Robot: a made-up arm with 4 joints.
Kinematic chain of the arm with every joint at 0, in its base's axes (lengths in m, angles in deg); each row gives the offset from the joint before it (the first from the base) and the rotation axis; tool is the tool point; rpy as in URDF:
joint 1: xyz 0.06 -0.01 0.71 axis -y
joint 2: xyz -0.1 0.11 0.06 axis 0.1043 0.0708 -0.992
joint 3: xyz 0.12 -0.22 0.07 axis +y
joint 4: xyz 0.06 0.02 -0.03 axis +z
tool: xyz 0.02 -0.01 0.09 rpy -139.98 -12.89 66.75
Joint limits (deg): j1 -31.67..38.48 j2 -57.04..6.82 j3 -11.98..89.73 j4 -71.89..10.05
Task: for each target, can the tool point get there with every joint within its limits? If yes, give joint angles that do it. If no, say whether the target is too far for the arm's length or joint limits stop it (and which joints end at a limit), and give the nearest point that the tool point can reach.
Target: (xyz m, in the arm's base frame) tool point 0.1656 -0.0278 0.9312
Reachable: yes | joints 14.97 -22.58 14.76 -63.81
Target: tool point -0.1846 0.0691 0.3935
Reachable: no: joint limits stop it (at a limit: joint 1, joint 2, joint 3, joint 4) | nearest point 0.1301 -0.1260 0.7194 | short by 0.493 m
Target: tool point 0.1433 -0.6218 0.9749
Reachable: no: too far | nearest point 0.1192 -0.1433 0.8983 | short by 0.485 m
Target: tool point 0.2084 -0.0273 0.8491
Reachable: yes | joints 9.88 -18.83 54.03 3.23
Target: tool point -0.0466 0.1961 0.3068
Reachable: no: joint limits stop it (at a limit: joint 1, joint 2, joint 3, joint 4) | nearest point 0.2456 0.1374 0.6846 | short by 0.481 m
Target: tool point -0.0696 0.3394 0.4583
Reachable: no: joint limits stop it (at a limit: joint 1, joint 2, joint 3, joint 4) | nearest point 0.2456 0.1374 0.6846 | short by 0.437 m
